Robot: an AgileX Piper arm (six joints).
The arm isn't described. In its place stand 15 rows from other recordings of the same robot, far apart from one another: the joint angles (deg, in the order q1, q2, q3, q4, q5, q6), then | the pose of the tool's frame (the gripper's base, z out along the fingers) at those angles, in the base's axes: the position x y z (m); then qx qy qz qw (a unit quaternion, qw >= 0).
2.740, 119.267, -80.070, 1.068, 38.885, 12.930 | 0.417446 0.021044 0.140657 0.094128 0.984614 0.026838 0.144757
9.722, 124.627, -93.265, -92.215, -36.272, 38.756 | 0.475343 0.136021 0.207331 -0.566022 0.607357 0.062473 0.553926
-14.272, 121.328, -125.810, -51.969, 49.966, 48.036 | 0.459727 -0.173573 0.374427 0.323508 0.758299 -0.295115 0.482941
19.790, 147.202, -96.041, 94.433, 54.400, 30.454 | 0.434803 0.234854 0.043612 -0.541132 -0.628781 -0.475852 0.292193
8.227, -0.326, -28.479, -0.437, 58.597, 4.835 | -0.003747 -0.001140 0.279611 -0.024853 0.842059 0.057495 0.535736
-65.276, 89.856, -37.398, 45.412, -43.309, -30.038 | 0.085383 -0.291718 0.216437 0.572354 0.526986 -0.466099 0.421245
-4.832, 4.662, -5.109, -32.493, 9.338, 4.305 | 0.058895 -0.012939 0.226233 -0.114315 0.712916 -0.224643 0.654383
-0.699, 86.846, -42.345, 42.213, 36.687, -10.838 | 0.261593 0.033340 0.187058 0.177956 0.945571 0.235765 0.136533
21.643, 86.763, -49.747, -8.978, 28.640, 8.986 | 0.273683 0.101274 0.213948 -0.162913 0.952277 0.014903 0.257692
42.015, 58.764, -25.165, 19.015, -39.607, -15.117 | 0.165004 0.123208 0.298340 -0.157508 0.628506 0.207369 0.732918
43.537, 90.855, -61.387, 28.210, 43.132, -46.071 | 0.210190 0.240290 0.243522 -0.569600 0.775168 0.193766 0.192680
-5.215, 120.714, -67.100, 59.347, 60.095, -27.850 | 0.364195 0.034903 0.111829 -0.138967 -0.902115 -0.407655 0.026341
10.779, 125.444, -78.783, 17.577, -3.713, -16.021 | 0.460800 0.085916 0.124236 -0.068305 0.896639 0.038115 0.435798
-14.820, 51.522, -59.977, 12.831, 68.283, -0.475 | 0.145169 -0.018989 0.375480 0.126267 0.938886 0.070504 0.312376
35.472, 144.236, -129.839, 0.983, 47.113, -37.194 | 0.449619 0.321784 0.161561 -0.564294 0.773646 0.003371 0.288155
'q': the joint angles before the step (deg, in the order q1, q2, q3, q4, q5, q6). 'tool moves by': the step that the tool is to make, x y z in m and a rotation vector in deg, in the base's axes. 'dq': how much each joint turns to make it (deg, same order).
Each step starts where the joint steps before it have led.
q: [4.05 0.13 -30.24 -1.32 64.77 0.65]
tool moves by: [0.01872 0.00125 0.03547 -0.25 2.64 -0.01]
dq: [0.01 10.45 -7.11 -0.06 -0.69 0.00]
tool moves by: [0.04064 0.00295 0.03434 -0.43 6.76 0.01]
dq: [-0.02 14.76 -8.50 0.06 0.52 -0.01]
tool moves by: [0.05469 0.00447 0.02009 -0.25 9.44 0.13]
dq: [0.00 15.70 -8.58 0.44 2.31 -0.01]
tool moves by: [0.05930 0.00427 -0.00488 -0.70 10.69 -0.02]
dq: [0.01 14.76 -6.18 0.04 2.13 0.02]
